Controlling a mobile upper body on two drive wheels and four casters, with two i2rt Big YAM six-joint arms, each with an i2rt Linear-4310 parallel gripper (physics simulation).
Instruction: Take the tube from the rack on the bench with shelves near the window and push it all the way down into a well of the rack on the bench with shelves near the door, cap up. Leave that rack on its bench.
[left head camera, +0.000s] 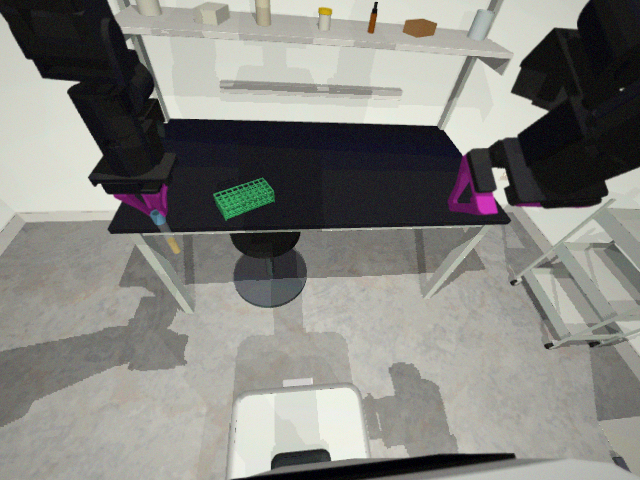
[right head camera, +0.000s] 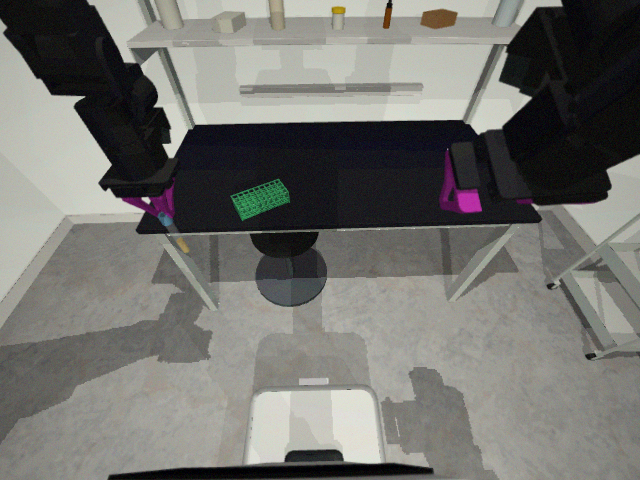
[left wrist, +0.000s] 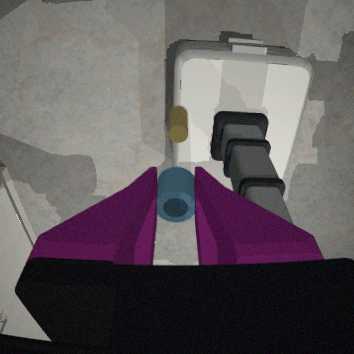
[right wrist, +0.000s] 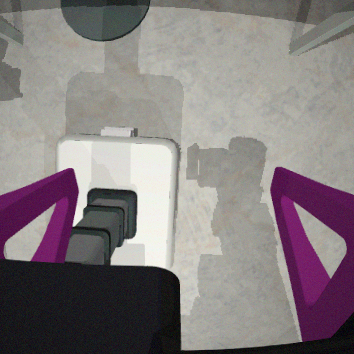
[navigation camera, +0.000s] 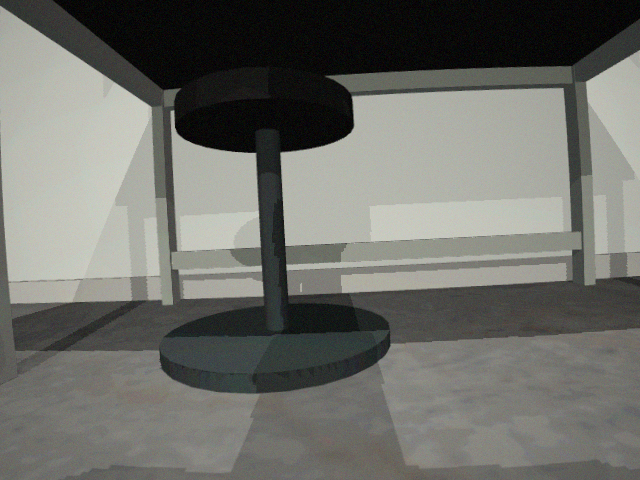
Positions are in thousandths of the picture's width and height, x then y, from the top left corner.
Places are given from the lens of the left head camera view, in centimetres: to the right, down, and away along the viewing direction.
my left gripper (left head camera: 249, 447): -28, -4, 46
my right gripper (left head camera: 755, 424): 21, -5, 35
green wire rack (left head camera: 412, 405): -21, -17, 98
